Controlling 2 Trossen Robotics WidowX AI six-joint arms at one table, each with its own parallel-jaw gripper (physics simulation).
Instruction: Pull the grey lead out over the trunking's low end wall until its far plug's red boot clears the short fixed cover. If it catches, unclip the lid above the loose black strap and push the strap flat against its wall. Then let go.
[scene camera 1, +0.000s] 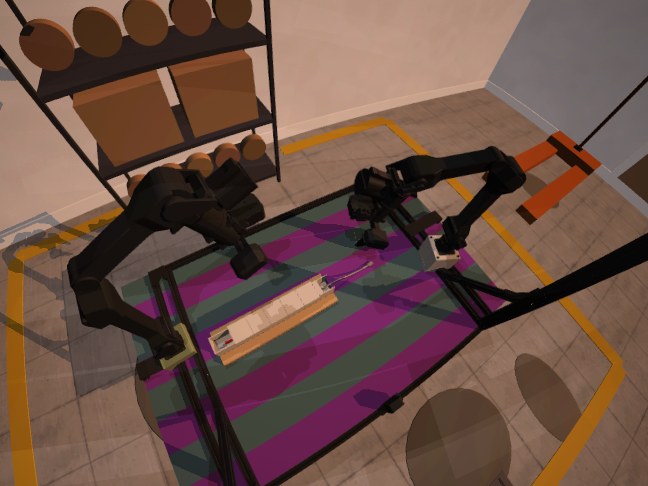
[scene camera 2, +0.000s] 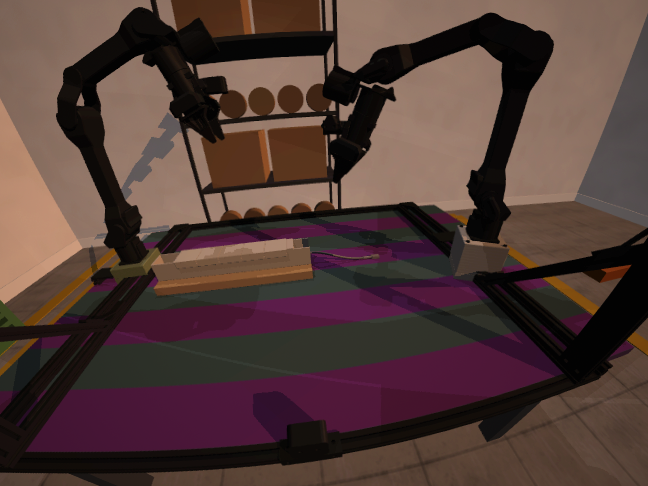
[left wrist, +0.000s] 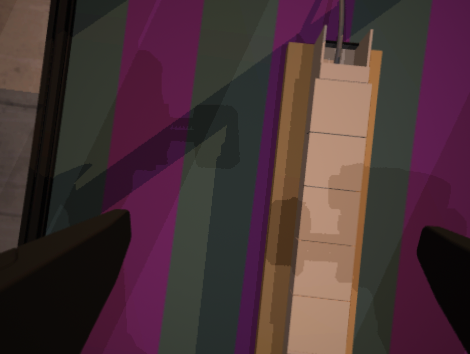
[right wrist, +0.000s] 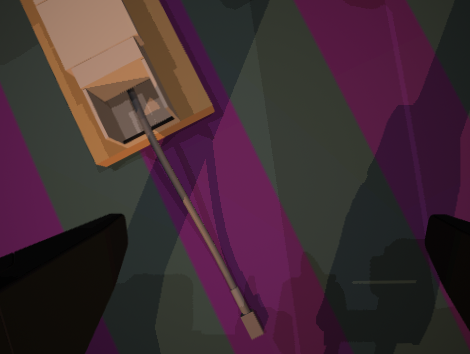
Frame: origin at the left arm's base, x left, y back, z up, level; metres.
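Where they show: left gripper, between the fingertips: (scene camera 1: 251, 246) (scene camera 2: 219, 141) (left wrist: 273, 231); right gripper, between the fingertips: (scene camera 1: 353, 232) (scene camera 2: 339, 177) (right wrist: 275, 229); left arm's base, origin of its link: (scene camera 1: 172, 345) (scene camera 2: 134, 258); right arm's base, origin of its link: (scene camera 1: 444, 246) (scene camera 2: 481, 235).
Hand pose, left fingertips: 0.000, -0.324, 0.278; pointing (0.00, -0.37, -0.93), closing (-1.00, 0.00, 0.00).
Observation:
Things, the pixels of their top centre, and the offset from my left fingertips, as dx, dy, dz. "spot": a spot on its surface instead.
- grey lead, a spot on its surface: (right wrist: 198, 225) (scene camera 2: 341, 256) (scene camera 1: 349, 275) spot: -0.100, -0.266, -0.309
- beige plug, centre of its top: (right wrist: 252, 325) (scene camera 2: 375, 255) (scene camera 1: 370, 263) -0.104, -0.363, -0.321
The long beige trunking (scene camera 1: 274, 313) (scene camera 2: 230, 260) (left wrist: 335, 158) (right wrist: 96, 31) lies on a wooden base on the striped mat, with several lids closed along its top. The grey lead (scene camera 1: 348, 276) (scene camera 2: 341, 255) (left wrist: 340, 28) (right wrist: 198, 225) runs out over the low end wall (right wrist: 147, 130) and lies on the mat, ending in a beige plug (scene camera 1: 369, 263) (scene camera 2: 375, 256) (right wrist: 252, 324). A bit of red (scene camera 1: 228, 341) shows at the trunking's open far end. My left gripper (scene camera 1: 247, 260) (scene camera 2: 208, 127) is open, high beside the trunking. My right gripper (scene camera 1: 366, 237) (scene camera 2: 341, 169) is open, high above the lead's free end.
A shelf rack (scene camera 1: 271, 96) (scene camera 2: 334, 96) with boxes and rolls stands behind the table. A black frame (scene camera 1: 173, 309) (scene camera 2: 418, 424) rims the mat, with a clamp (scene camera 2: 310, 439) at the front. The arm bases (scene camera 1: 438, 256) (scene camera 1: 179, 344) sit at the sides. Round stools (scene camera 1: 457, 439) stand on the floor.

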